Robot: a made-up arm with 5 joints.
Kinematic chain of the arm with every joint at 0, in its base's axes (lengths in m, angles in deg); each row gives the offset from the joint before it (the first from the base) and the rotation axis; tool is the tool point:
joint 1: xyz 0 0 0.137 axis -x
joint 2: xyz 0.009 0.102 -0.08 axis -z
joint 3: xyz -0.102 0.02 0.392 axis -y
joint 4: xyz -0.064 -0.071 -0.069 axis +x
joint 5: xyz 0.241 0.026 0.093 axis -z
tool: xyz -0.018 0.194 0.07
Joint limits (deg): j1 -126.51..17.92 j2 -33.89..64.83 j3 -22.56..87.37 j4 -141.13..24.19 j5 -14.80..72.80
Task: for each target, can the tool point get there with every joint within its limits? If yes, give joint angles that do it. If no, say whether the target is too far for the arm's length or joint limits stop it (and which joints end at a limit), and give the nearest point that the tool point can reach.
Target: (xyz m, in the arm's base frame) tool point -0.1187 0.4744 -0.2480
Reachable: no: joint limits stop it (at a limit: joint 1, joint 2, joint 3) | nearest point -0.0178 0.2707 0.0670 | short by 0.388 m
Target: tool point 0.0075 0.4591 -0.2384
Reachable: no: joint limits stop it (at a limit: joint 1, joint 2, joint 3) | nearest point 0.0285 0.2718 0.0587 | short by 0.352 m
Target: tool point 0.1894 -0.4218 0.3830
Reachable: yes | joints -95.92 -2.37 61.37 -69.28 15.36
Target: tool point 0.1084 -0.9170 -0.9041
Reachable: no: too far | nearest point 0.0582 -0.4885 -0.3069 | short by 0.737 m
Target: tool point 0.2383 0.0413 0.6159
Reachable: yes | joints -6.83 21.61 11.45 -0.64 63.08
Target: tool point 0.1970 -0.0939 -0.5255
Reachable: no: joint limits stop it (at a limit: joint 1, joint 4) | nearest point 0.1114 -0.2013 -0.2773 | short by 0.284 m
